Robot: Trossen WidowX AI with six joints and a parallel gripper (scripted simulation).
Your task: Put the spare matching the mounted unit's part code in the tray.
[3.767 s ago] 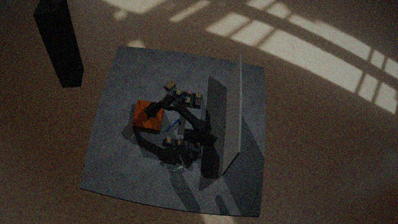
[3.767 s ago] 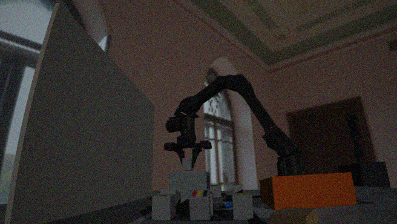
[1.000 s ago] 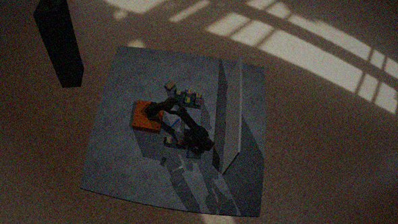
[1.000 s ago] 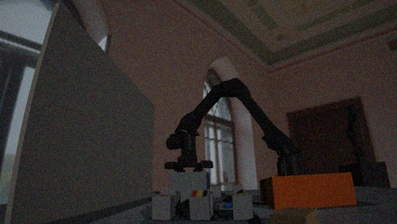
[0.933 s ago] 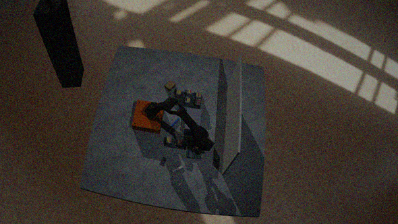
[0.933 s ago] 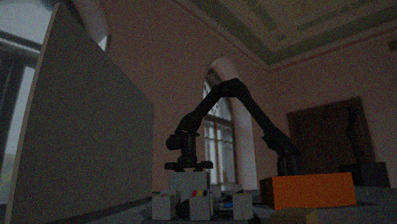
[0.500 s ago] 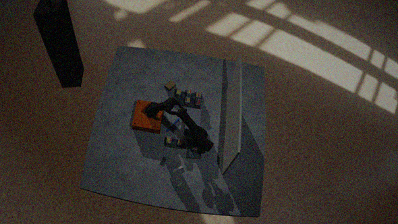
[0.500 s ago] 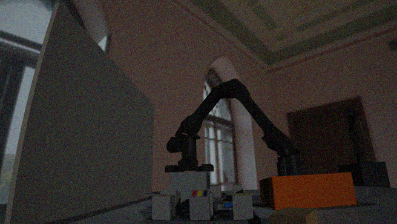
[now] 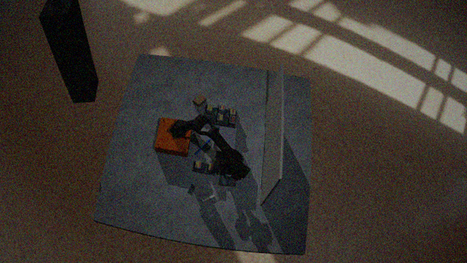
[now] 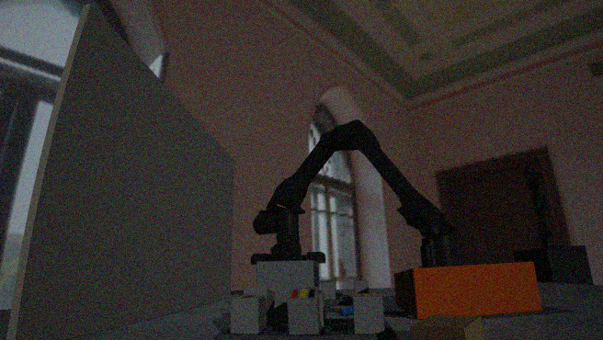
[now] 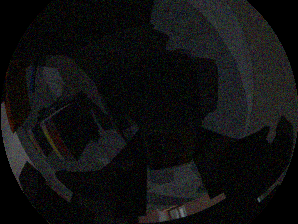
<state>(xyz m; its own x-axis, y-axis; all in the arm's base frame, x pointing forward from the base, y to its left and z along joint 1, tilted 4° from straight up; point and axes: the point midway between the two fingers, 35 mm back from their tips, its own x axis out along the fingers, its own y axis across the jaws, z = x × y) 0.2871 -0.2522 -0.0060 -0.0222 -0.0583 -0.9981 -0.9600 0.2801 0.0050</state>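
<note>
My gripper tip is now 20 mm below the spare block. Also, from my gripper tip: dark square tray (20 mm below); tall grey panel (240 mm ahead, 200 mm above, 150 mm to the left); mounted unit (200 mm to the left, 30 mm above).
</note>
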